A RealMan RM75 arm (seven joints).
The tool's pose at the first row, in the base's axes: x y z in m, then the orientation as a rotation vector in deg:
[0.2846, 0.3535, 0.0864, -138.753, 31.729, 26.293]
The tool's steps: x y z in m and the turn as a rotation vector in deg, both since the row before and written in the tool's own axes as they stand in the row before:
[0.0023, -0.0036, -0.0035, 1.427, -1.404, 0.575]
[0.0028, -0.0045, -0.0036, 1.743, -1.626, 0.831]
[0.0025, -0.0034, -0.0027, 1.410, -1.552, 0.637]
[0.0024, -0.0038, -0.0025, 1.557, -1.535, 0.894]
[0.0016, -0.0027, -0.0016, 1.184, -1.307, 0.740]
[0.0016, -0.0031, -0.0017, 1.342, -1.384, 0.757]
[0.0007, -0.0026, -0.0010, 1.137, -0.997, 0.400]
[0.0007, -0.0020, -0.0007, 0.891, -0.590, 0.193]
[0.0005, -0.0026, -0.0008, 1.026, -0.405, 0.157]
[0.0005, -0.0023, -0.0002, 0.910, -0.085, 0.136]
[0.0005, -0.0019, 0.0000, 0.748, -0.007, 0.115]
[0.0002, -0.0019, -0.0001, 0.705, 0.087, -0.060]
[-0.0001, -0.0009, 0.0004, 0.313, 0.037, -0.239]
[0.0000, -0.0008, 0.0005, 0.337, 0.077, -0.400]
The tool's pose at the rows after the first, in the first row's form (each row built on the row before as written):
[0.2890, 0.3533, 0.0898, -136.792, 31.977, 27.646]
[0.2943, 0.3534, 0.0934, -134.393, 32.460, 29.218]
[0.2987, 0.3533, 0.0958, -132.355, 32.685, 30.717]
[0.3032, 0.3535, 0.0982, -130.127, 33.228, 32.231]
[0.3063, 0.3537, 0.0998, -128.355, 33.630, 33.545]
[0.3097, 0.3540, 0.1016, -126.389, 34.028, 34.864]
[0.3120, 0.3547, 0.1032, -124.833, 34.173, 35.653]
[0.3139, 0.3552, 0.1043, -123.715, 34.248, 35.998]
[0.3160, 0.3560, 0.1059, -122.557, 34.405, 36.070]
[0.3178, 0.3570, 0.1070, -121.649, 34.686, 35.846]
[0.3193, 0.3579, 0.1078, -120.929, 34.953, 35.599]
[0.3206, 0.3588, 0.1088, -120.321, 35.071, 35.177]
[0.3210, 0.3596, 0.1092, -120.090, 34.892, 34.873]
[0.3214, 0.3604, 0.1094, -119.883, 34.566, 34.428]

